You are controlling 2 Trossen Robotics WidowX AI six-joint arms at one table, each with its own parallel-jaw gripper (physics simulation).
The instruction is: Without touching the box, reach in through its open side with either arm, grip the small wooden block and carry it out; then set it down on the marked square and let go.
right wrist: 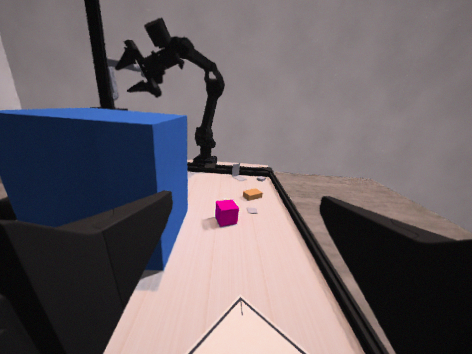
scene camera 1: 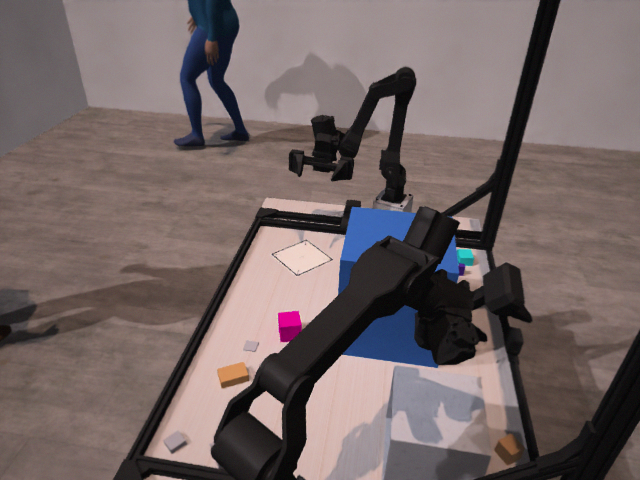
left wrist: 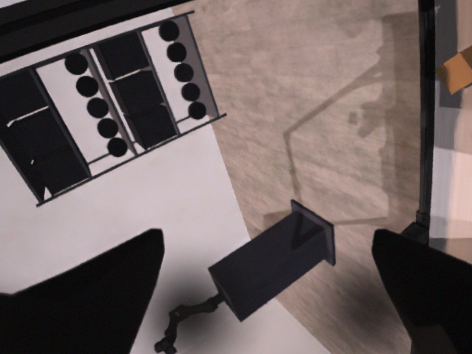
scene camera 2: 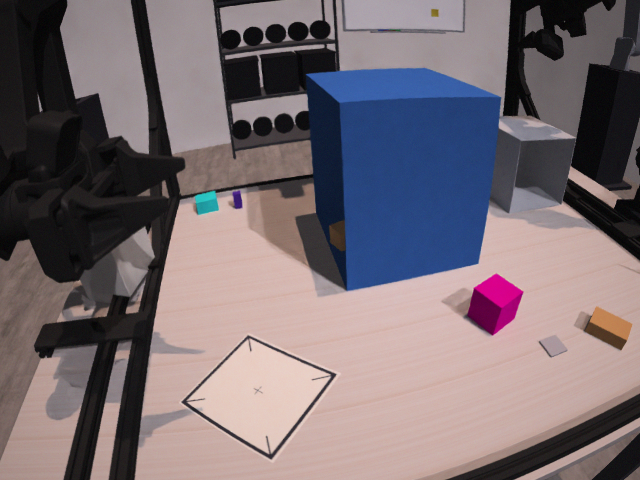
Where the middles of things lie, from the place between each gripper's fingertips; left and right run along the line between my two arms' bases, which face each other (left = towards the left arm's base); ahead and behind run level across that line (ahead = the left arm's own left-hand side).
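The magenta cube (scene camera 2: 494, 303) is 35 cm to the left of my right hand, 23 cm below it and 4 cm behind it.
The magenta cube is 240 mm to the right of my left hand, 420 mm ahead of it and 330 mm below it.
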